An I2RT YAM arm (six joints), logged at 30 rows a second.
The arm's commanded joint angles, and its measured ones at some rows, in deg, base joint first. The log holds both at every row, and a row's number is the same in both.
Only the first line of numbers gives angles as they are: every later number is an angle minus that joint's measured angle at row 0.
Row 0, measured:
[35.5 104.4 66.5 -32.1 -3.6 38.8]
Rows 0 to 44, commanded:
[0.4 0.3 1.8 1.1 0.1 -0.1]
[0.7 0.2 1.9 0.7 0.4 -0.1]
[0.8 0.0 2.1 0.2 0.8 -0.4]
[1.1 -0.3 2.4 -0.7 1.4 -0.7]
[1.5 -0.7 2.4 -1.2 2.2 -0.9]
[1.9 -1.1 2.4 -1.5 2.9 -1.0]
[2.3 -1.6 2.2 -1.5 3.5 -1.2]
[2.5 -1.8 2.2 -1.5 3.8 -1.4]
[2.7 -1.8 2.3 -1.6 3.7 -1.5]
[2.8 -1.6 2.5 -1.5 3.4 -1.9]
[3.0 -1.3 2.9 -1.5 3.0 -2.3]
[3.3 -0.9 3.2 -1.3 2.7 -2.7]
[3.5 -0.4 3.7 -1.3 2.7 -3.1]
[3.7 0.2 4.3 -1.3 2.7 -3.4]
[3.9 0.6 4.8 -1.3 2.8 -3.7]
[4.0 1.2 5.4 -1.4 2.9 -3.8]
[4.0 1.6 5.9 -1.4 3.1 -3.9]
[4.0 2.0 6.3 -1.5 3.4 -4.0]
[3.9 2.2 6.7 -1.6 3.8 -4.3]
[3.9 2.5 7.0 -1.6 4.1 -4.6]
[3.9 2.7 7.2 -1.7 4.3 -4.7]
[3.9 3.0 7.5 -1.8 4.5 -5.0]
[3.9 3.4 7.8 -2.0 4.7 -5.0]
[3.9 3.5 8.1 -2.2 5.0 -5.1]
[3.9 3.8 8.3 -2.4 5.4 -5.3]
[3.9 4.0 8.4 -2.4 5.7 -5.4]
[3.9 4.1 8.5 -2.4 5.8 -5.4]
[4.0 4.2 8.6 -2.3 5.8 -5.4]
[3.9 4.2 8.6 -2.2 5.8 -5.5]
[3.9 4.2 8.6 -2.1 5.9 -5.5]
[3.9 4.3 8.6 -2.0 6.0 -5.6]
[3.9 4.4 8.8 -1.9 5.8 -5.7]
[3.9 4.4 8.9 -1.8 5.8 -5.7]
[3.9 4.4 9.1 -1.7 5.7 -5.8]
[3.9 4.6 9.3 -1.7 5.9 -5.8]
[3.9 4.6 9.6 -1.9 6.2 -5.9]
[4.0 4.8 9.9 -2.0 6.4 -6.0]
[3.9 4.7 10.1 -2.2 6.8 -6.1]
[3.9 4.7 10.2 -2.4 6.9 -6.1]
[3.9 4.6 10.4 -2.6 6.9 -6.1]
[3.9 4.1 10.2 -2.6 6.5 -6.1]
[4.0 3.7 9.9 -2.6 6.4 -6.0]
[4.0 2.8 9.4 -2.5 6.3 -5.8]
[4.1 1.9 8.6 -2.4 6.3 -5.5]
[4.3 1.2 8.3 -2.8 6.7 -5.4]
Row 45, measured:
[3.8 3.8 8.7 -2.4 5.6 -5.8]
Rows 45 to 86, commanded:
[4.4 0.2 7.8 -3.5 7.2 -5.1]
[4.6 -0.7 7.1 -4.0 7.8 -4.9]
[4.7 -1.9 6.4 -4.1 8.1 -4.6]
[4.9 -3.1 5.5 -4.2 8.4 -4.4]
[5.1 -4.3 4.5 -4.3 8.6 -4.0]
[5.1 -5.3 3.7 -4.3 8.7 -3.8]
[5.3 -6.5 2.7 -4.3 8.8 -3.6]
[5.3 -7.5 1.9 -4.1 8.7 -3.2]
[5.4 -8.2 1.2 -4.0 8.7 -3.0]
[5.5 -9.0 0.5 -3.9 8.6 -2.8]
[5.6 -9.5 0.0 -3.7 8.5 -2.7]
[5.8 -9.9 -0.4 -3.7 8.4 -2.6]
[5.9 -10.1 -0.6 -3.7 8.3 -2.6]
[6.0 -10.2 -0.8 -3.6 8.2 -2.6]
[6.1 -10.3 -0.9 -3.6 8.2 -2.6]
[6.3 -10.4 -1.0 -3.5 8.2 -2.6]
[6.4 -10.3 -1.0 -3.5 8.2 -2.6]
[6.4 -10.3 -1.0 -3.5 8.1 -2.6]
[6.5 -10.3 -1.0 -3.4 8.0 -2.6]
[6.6 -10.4 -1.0 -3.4 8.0 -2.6]
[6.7 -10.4 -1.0 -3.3 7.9 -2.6]
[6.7 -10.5 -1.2 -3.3 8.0 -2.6]
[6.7 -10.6 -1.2 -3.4 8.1 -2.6]
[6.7 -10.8 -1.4 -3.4 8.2 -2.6]
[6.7 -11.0 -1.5 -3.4 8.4 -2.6]
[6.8 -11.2 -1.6 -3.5 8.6 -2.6]
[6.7 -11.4 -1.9 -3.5 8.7 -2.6]
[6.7 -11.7 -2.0 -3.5 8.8 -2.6]
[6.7 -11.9 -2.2 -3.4 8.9 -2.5]
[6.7 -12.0 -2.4 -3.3 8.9 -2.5]
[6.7 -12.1 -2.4 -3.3 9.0 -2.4]
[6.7 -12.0 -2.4 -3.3 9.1 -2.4]
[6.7 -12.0 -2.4 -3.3 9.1 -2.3]
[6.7 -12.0 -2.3 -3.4 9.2 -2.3]
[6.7 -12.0 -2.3 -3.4 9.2 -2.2]
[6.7 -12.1 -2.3 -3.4 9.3 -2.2]
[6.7 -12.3 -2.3 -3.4 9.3 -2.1]
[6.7 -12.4 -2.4 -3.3 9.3 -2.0]
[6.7 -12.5 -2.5 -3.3 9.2 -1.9]
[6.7 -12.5 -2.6 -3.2 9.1 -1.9]
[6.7 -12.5 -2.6 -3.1 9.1 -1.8]
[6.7 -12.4 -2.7 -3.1 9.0 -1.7]
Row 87, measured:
[6.4 -10.3 -1.9 -4.1 8.3 -3.2]
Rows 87 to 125, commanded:
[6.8 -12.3 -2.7 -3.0 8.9 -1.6]
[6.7 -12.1 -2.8 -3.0 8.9 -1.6]
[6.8 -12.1 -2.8 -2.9 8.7 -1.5]
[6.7 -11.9 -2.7 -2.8 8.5 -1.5]
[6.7 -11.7 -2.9 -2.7 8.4 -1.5]
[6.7 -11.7 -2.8 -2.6 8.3 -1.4]
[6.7 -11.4 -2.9 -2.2 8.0 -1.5]
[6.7 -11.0 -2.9 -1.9 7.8 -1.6]
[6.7 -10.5 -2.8 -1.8 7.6 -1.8]
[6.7 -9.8 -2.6 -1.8 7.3 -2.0]
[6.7 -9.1 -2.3 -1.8 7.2 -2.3]
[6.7 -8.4 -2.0 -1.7 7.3 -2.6]
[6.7 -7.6 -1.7 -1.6 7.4 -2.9]
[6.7 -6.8 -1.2 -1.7 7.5 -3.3]
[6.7 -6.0 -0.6 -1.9 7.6 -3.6]
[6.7 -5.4 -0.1 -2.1 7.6 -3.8]
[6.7 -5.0 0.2 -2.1 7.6 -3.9]
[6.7 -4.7 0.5 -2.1 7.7 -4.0]
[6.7 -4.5 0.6 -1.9 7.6 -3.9]
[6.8 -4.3 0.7 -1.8 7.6 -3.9]
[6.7 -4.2 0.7 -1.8 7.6 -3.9]
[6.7 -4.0 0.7 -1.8 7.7 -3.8]
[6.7 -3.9 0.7 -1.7 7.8 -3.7]
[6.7 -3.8 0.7 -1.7 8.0 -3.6]
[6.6 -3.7 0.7 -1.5 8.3 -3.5]
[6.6 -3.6 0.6 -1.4 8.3 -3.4]
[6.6 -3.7 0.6 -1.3 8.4 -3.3]
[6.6 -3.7 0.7 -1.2 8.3 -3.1]
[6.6 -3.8 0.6 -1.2 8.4 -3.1]
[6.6 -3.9 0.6 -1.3 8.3 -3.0]
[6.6 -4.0 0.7 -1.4 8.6 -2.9]
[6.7 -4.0 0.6 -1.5 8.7 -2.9]
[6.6 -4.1 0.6 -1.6 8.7 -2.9]
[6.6 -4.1 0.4 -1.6 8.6 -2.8]
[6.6 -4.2 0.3 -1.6 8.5 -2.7]
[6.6 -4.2 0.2 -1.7 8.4 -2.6]
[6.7 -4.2 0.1 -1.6 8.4 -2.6]
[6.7 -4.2 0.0 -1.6 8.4 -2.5]
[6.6 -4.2 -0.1 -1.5 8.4 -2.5]
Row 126, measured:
[6.4 -4.5 -0.7 -2.4 7.8 -3.4]
